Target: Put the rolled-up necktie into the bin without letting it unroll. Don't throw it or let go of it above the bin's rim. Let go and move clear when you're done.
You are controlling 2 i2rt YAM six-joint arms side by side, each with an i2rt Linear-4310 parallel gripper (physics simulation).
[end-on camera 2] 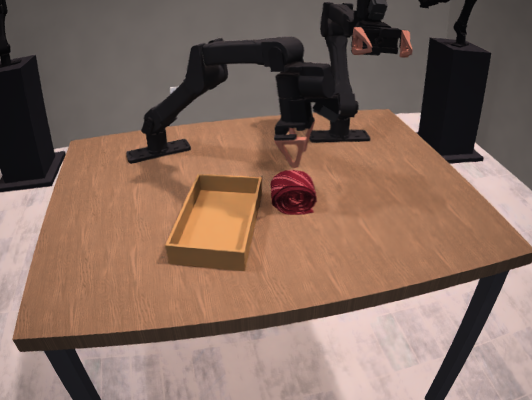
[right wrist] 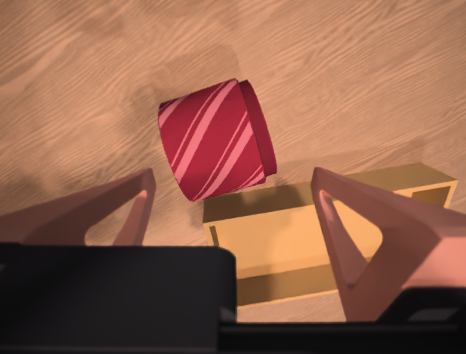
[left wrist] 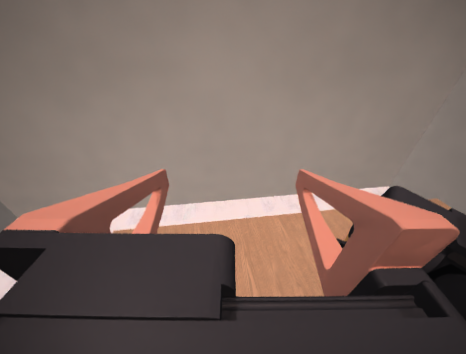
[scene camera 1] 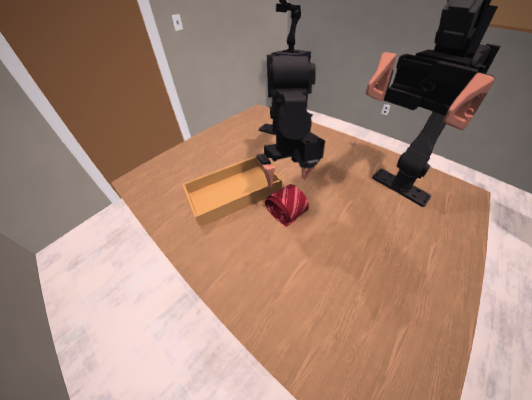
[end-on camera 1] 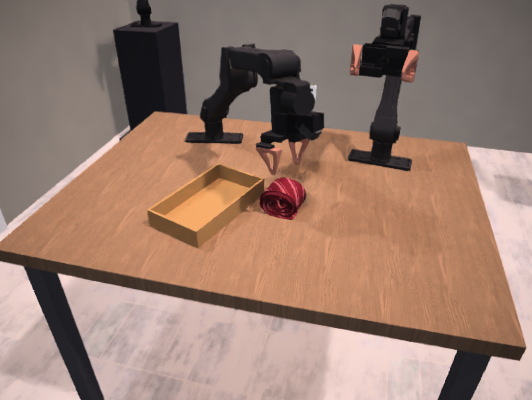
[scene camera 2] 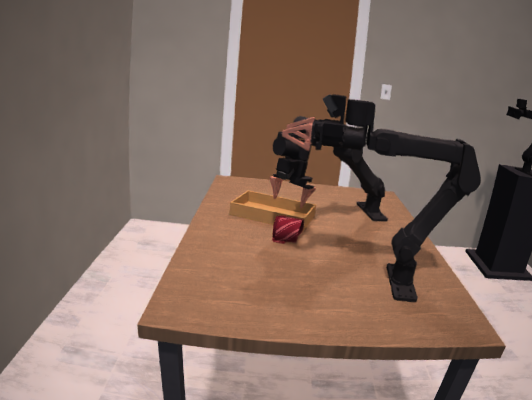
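The rolled red striped necktie (scene camera 1: 287, 204) (scene camera 2: 288, 229) (end-on camera 1: 284, 198) (end-on camera 2: 293, 193) (right wrist: 215, 140) lies on its side on the table, still coiled, close beside one end of the bin's long wall. The shallow yellow-brown bin (scene camera 1: 235, 204) (scene camera 2: 255, 215) (end-on camera 1: 172, 227) (end-on camera 2: 207, 256) is empty. My right gripper (scene camera 1: 288, 181) (scene camera 2: 289, 200) (end-on camera 1: 285, 168) (end-on camera 2: 299, 159) (right wrist: 233, 176) is open and empty, pointing down above and slightly behind the necktie, near the bin's corner. My left gripper (scene camera 1: 415, 107) (end-on camera 1: 382, 75) (end-on camera 2: 381, 51) (left wrist: 232, 176) is open and empty, held high and away from both.
Both arms stand on the wooden table (scene camera 1: 350, 280) (scene camera 2: 225, 300) (end-on camera 1: 350, 260) (end-on camera 2: 375, 240). The bin's near wall (right wrist: 400, 175) shows beside the necktie in the right wrist view. A black pedestal (scene camera 2: 506, 220) (end-on camera 1: 150, 75) (end-on camera 2: 455, 100) stands beyond the table.
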